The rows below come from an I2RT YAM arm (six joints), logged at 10 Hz.
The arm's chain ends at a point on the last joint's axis. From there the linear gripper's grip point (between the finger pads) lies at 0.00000 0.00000 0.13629 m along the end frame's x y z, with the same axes.
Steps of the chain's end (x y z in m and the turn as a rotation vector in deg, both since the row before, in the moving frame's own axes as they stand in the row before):
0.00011, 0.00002, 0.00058, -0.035, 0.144, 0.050
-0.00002, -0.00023, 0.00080, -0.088, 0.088, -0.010
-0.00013, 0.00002, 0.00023, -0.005, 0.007, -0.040
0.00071, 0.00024, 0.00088, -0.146, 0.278, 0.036
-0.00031, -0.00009, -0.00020, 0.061, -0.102, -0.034
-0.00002, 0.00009, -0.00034, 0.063, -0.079, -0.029
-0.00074, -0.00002, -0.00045, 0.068, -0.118, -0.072
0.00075, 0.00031, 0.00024, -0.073, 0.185, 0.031
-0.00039, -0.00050, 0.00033, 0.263, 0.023, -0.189
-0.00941, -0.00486, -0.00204, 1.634, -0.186, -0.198
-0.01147, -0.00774, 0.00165, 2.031, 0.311, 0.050
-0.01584, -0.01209, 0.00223, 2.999, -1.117, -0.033
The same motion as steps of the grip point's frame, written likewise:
0.00045, 0.00010, 0.00058, -0.035, 0.144, 0.050
0.00019, -0.00002, 0.00080, -0.088, 0.088, -0.010
-0.00011, 0.00003, 0.00023, -0.005, 0.007, -0.040
0.00137, 0.00059, 0.00088, -0.146, 0.278, 0.036
-0.00055, -0.00024, -0.00020, 0.061, -0.102, -0.034
-0.00021, -0.00006, -0.00034, 0.063, -0.079, -0.029
-0.00102, -0.00018, -0.00045, 0.068, -0.118, -0.072
0.00119, 0.00048, 0.00024, -0.073, 0.185, 0.031
-0.00034, -0.00113, 0.00033, 0.263, 0.023, -0.189
-0.00986, -0.00875, -0.00210, 1.634, -0.186, -0.198
-0.01073, -0.01257, 0.00156, 2.031, 0.311, 0.050
-0.01850, -0.01922, 0.00202, 2.999, -1.117, -0.033

